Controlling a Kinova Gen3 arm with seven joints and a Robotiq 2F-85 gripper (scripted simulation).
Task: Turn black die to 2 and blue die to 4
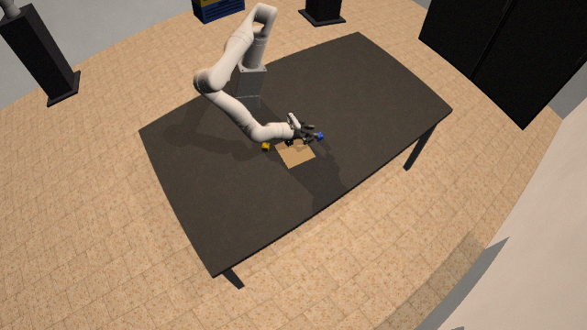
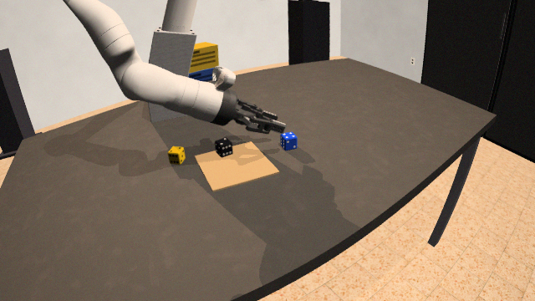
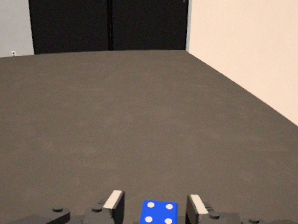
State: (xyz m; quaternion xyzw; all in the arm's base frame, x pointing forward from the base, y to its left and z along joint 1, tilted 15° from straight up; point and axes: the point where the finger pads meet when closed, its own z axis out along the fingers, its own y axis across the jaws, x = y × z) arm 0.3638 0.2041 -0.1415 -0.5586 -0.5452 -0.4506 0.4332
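The blue die lies 3 cm to the left of my hand and 5 cm below it. From my hand the other things lie so: yellow die (4 cm behind, 22 cm to the right, 5 cm below); tan mat (2 cm ahead, 10 cm to the right, 6 cm below); black die (2 cm behind, 11 cm to the right, 5 cm below).
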